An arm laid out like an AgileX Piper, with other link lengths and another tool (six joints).
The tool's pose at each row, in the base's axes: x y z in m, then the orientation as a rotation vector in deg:
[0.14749 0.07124 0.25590 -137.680 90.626 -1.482]
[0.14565 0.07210 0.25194 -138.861 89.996 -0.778]
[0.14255 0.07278 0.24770 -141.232 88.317 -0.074]
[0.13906 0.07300 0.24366 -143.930 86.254 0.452]
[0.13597 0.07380 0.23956 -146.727 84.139 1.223]
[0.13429 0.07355 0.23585 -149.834 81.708 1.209]
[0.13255 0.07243 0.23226 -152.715 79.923 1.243]
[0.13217 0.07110 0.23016 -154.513 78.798 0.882]
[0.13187 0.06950 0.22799 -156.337 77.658 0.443]
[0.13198 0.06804 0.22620 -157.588 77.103 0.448]
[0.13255 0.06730 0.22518 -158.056 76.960 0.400]
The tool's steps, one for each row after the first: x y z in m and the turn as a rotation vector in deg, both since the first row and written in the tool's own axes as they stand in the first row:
[-0.00101 0.00224 0.00371 -0.852 -0.145 -0.742]
[-0.00234 0.00575 0.00745 -2.150 -0.158 -2.516]
[-0.00343 0.00973 0.01084 -3.502 -0.035 -4.624]
[-0.00488 0.01315 0.01448 -5.042 0.015 -6.748]
[-0.00486 0.01560 0.01774 -6.451 0.572 -9.199]
[-0.00409 0.01840 0.02069 -7.993 1.257 -11.164]
[-0.00277 0.01972 0.02238 -8.832 1.904 -12.412]
[-0.00116 0.02107 0.02409 -9.673 2.612 -13.670]
[0.00043 0.02193 0.02553 -10.446 3.008 -14.368]
[0.00147 0.02192 0.02645 -10.740 3.205 -14.595]

